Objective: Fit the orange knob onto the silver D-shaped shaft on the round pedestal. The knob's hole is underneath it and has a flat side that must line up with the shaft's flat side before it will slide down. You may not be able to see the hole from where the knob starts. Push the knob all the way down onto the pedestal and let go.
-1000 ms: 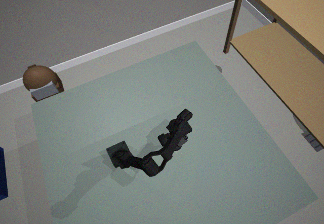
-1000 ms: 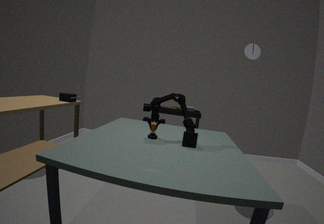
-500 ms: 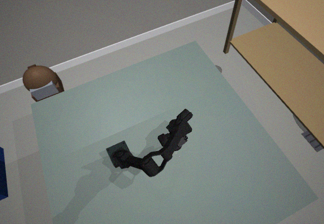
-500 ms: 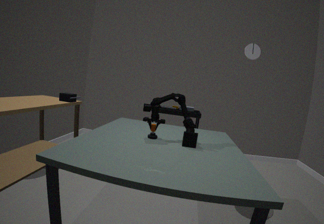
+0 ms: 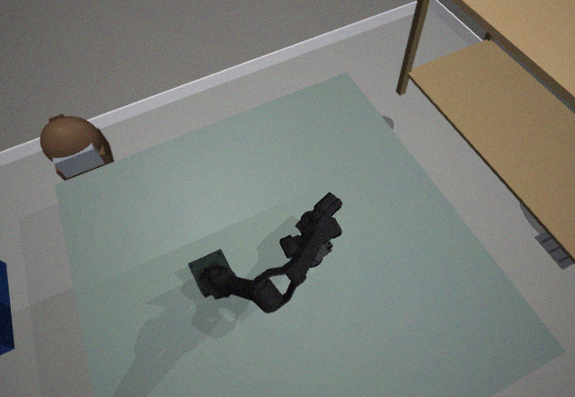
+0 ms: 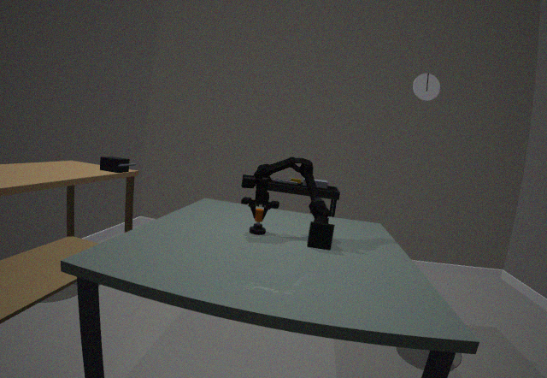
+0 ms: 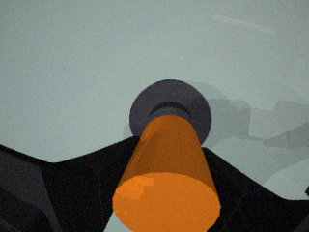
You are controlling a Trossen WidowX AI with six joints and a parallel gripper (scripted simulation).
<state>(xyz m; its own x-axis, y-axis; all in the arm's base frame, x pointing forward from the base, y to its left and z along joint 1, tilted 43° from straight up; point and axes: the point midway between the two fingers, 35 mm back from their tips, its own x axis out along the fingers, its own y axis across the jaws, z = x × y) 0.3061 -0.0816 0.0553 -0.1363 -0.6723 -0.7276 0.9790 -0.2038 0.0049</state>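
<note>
Right now the dark round pedestal is 4 cm below my gripper tip. The rest, counted from my gripper tip: orange knob (3 cm above).
</note>
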